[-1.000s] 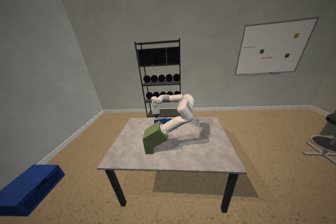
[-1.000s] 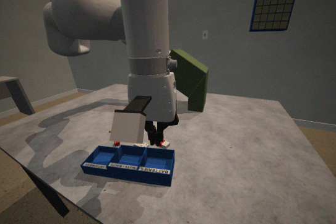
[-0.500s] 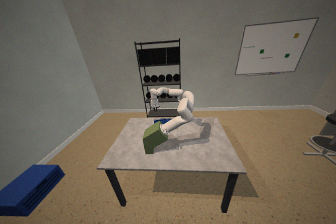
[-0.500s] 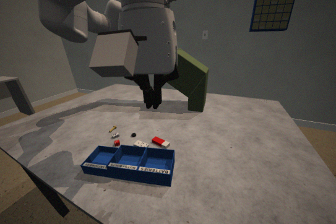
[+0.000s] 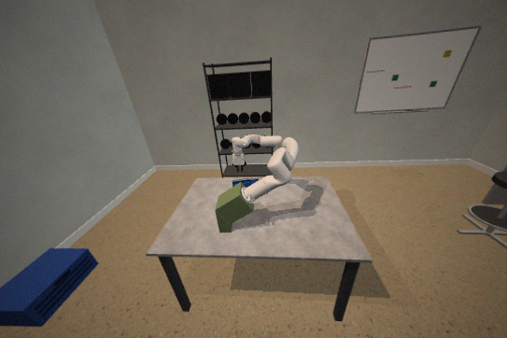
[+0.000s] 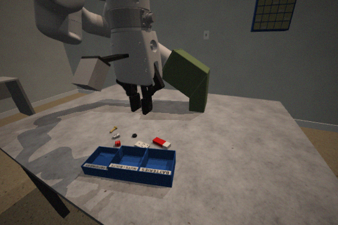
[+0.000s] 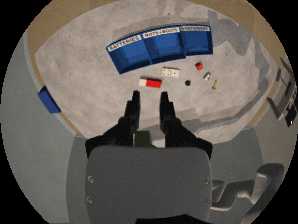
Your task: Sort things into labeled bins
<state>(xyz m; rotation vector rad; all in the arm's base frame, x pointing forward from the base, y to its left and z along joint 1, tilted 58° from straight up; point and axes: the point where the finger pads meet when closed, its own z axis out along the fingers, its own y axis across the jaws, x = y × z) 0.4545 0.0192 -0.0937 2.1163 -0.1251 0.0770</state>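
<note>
My gripper is now 19 cm above the small silver piece, 18 cm to the left of it and 6 cm past it. Round my hand: blue bin: 17 cm below, 4 cm to the right, 4 cm ahead; then white domino: 19 cm below, 5 cm to the right, 5 cm behind; then red-and-white eraser: 19 cm below, 8 cm behind, 1 cm to the left.
</note>
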